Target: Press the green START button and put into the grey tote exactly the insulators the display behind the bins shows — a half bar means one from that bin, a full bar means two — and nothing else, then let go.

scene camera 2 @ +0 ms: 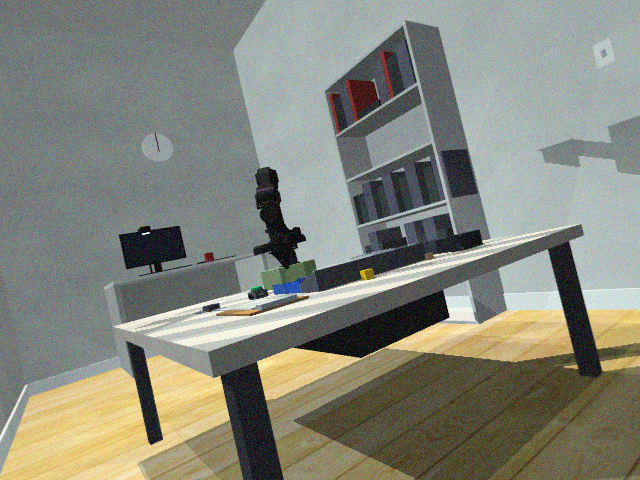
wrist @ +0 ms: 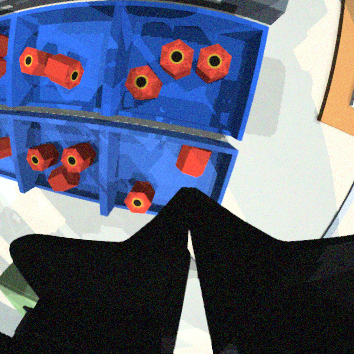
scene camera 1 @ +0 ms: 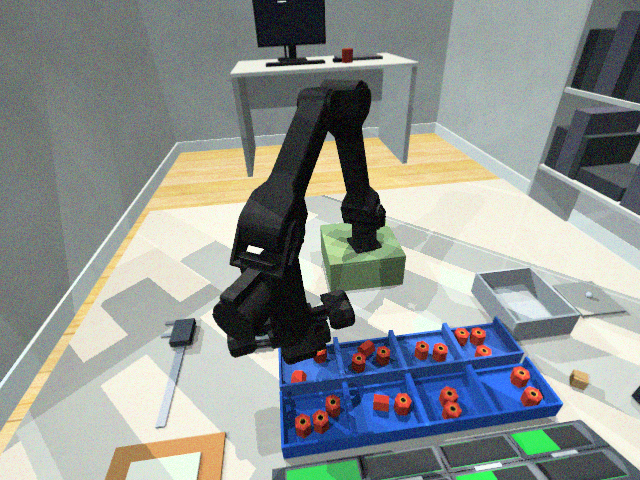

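Seen in the pictures: gripper, between the fingertips: (scene camera 2: pixel 287 269) (wrist: pixel 187 194); arm's base, origin of its link: (scene camera 2: pixel 290 264) (scene camera 1: pixel 363 243).
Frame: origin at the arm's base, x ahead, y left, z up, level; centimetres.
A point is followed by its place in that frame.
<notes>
My gripper (scene camera 1: pixel 306 353) @(y -23.4, x 24.9, z -0.7 cm) (wrist: pixel 187 194) @(y -23.4, x 24.9, z -0.7 cm) is shut and empty, above the left back bin of the blue bin tray (scene camera 1: pixel 361 437) (wrist: pixel 253 90). Red hexagonal insulators stand or lie in all the bins, among them one (scene camera 1: pixel 298 376) @(y -23.9, x 25.4, z -5.5 cm) (wrist: pixel 193 160) @(y -23.9, x 25.4, z -5.5 cm) lying in the left back bin and one (scene camera 1: pixel 302 424) @(y -25.6, x 33.5, z -5.4 cm) (wrist: pixel 214 61) @(y -25.4, x 33.0, z -5.4 cm) in the left front bin. The grey tote (scene camera 1: pixel 547 330) @(y 24.2, x 32.0, z -6.3 cm) at the right is empty. The display (scene camera 1: pixel 400 461) @(y -14.8, x 43.5, z -3.7 cm) shows a wide green bar at far left and two half bars further right; its near edge is cut off. The START button (scene camera 2: pixel 256 290) @(y -29.2, x 13.2, z -5.6 cm) shows a green top; the arm hides it in scene camera 1.
A caliper (scene camera 1: pixel 178 361) @(y -44.3, x 12.5, z -8.0 cm) and an orange board (scene camera 1: pixel 219 454) @(y -38.2, x 32.3, z -7.8 cm) lie at the left. A green block (scene camera 1: pixel 367 271) @(y -2.0, x 6.4, z -3.2 cm) stands at the arm's base. A flat grey plate (scene camera 1: pixel 599 304) @(y 41.5, x 29.8, z -7.6 cm) with a small ball lies beyond the tote, a tan cube (scene camera 1: pixel 578 379) @(y 20.2, x 41.7, z -6.4 cm) right of the bins. A yellow cube (scene camera 2: pixel 367 273) @(y -22.1, x 56.6, z -6.6 cm) also shows.
</notes>
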